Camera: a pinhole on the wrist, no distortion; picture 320 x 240 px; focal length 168.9 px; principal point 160.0 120.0 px. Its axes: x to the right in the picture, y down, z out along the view. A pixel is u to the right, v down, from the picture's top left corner.
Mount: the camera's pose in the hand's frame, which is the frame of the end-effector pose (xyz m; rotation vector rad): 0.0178 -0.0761 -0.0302 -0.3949 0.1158 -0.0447
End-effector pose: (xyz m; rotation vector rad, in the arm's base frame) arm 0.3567 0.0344 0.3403 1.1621 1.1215 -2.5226
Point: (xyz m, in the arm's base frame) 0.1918 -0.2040 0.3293
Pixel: 171 150
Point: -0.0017 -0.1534 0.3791
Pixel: 215 73
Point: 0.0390 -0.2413 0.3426
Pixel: 198 110
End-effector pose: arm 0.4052 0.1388 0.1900 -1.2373 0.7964 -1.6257
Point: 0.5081 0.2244 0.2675
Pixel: 43 48
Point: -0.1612 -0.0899 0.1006
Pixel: behind the camera
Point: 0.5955 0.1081 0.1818
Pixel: 134 158
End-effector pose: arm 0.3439 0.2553 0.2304 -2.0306 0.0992 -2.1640
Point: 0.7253 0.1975 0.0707
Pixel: 62 128
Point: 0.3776 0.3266 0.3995
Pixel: outside the picture
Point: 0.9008 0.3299 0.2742
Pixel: 135 62
